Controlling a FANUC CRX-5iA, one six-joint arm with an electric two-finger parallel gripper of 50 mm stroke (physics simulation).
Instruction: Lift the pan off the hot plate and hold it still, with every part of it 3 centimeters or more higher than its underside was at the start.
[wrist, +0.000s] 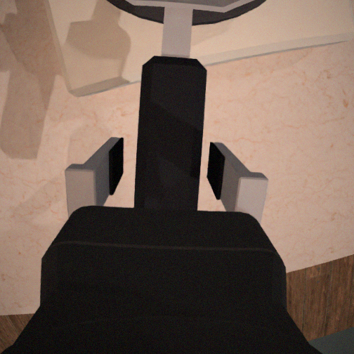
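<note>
I can see a hot plate (97, 53) here and a pan (172, 88) too, and there's my own gripper (165, 157) as well.
</note>
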